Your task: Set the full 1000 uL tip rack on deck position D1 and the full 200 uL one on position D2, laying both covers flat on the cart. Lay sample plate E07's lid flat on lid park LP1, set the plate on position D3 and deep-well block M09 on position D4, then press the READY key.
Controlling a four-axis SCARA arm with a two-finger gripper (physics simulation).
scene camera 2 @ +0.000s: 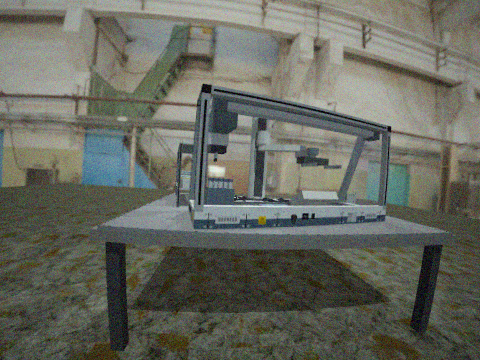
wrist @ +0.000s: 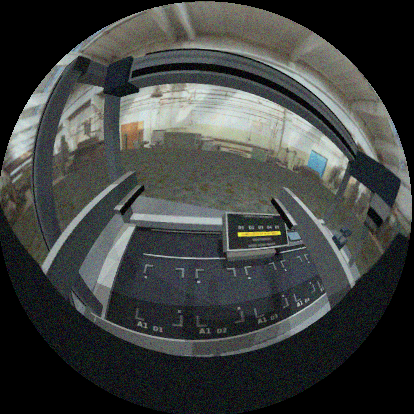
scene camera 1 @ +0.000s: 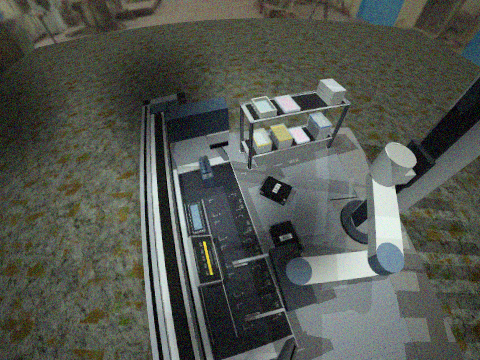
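My gripper (scene camera 1: 257, 288) (scene camera 2: 334, 166) (wrist: 210, 184) is open and empty, high above the dark deck (scene camera 1: 222, 182) (wrist: 175, 292). The wrist view shows deck marks D1, D2, D3 and D4 with bare corner brackets. In scene camera 1, the shelf rack (scene camera 1: 250, 145) holds the labware. Its top shelf bears a pale framed box (scene camera 1: 263, 106), a pink-topped box (scene camera 1: 287, 104) and a tall white stack (scene camera 1: 331, 91). Its lower shelf bears a white-and-yellow box (scene camera 1: 261, 140), a yellow box (scene camera 1: 281, 136), a pink-topped box (scene camera 1: 300, 134) and a blue-edged box (scene camera 1: 319, 125). Their labels are unreadable, and I cannot identify the READY key.
Two black pads (scene camera 1: 276, 190) (scene camera 1: 283, 234) lie between the deck and the arm's base. A display with a yellow bar (scene camera 1: 205, 258) (wrist: 255, 232) and a pale blue screen (scene camera 1: 196, 216) (wrist: 294, 236) stand along the deck's far side. A frame (scene camera 2: 386, 170) surrounds the deck.
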